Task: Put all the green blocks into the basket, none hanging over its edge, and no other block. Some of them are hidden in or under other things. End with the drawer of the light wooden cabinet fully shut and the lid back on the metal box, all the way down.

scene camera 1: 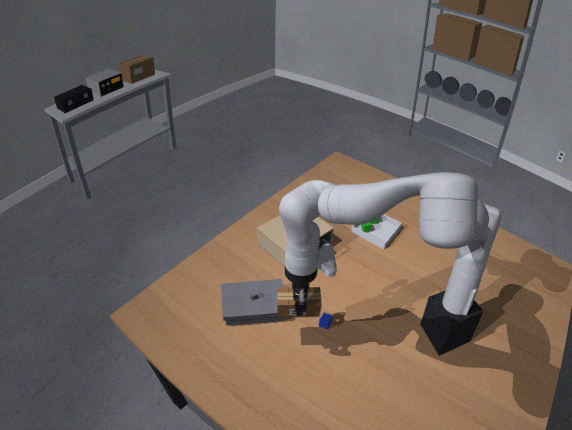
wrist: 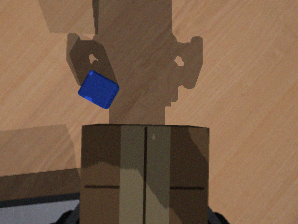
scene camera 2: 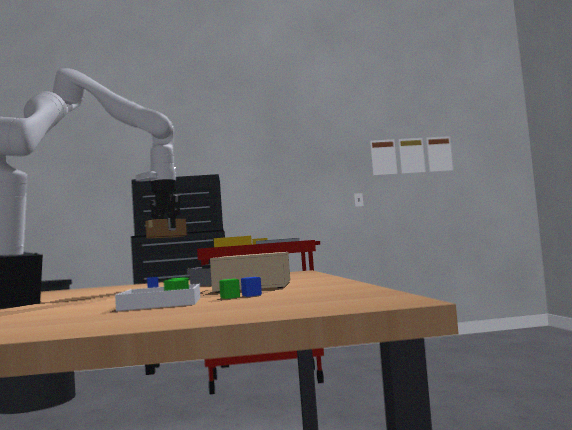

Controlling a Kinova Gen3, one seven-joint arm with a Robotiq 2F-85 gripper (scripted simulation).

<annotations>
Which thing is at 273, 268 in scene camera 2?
A light wooden cabinet.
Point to a white basket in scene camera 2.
143, 298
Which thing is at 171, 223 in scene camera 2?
The gripper.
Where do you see a light wooden cabinet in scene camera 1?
At 271, 236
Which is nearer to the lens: the cardboard box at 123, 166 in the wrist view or the blue block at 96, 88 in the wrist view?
The cardboard box.
</annotations>
